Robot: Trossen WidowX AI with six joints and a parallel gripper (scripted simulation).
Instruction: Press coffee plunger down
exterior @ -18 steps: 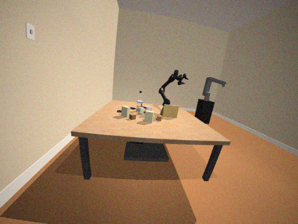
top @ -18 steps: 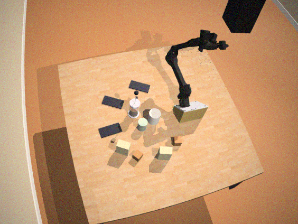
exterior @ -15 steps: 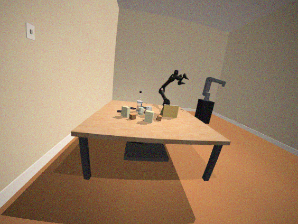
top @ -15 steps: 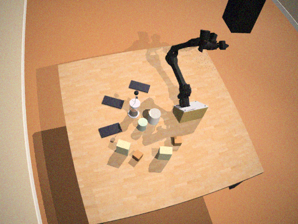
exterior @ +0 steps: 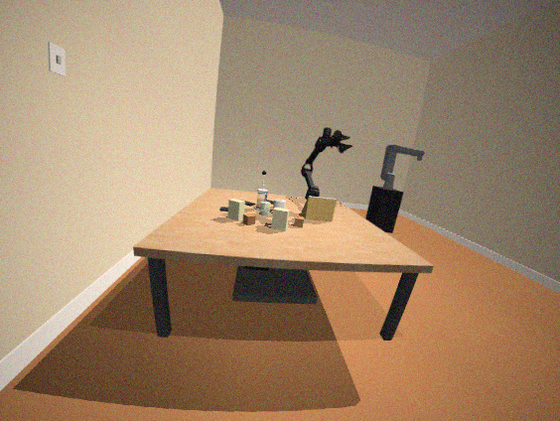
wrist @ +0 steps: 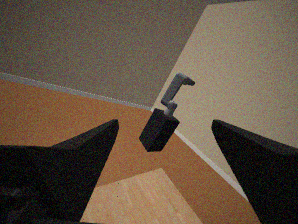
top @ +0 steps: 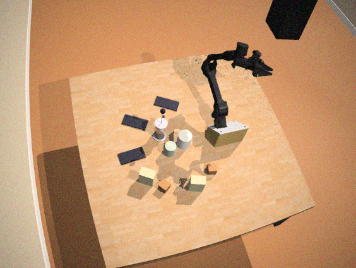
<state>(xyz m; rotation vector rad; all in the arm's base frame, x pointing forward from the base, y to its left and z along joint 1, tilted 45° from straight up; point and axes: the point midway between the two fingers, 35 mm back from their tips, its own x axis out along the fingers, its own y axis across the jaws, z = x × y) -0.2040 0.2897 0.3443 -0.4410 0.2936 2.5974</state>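
The coffee press lies 550 mm ahead of my gripper tip, 410 mm below it and 30 mm to the right of it. Round my gripper tip: pale green cylinder (520 mm ahead, 500 mm below, 100 mm to the left); white cylinder (490 mm below, 430 mm ahead, 60 mm to the left).
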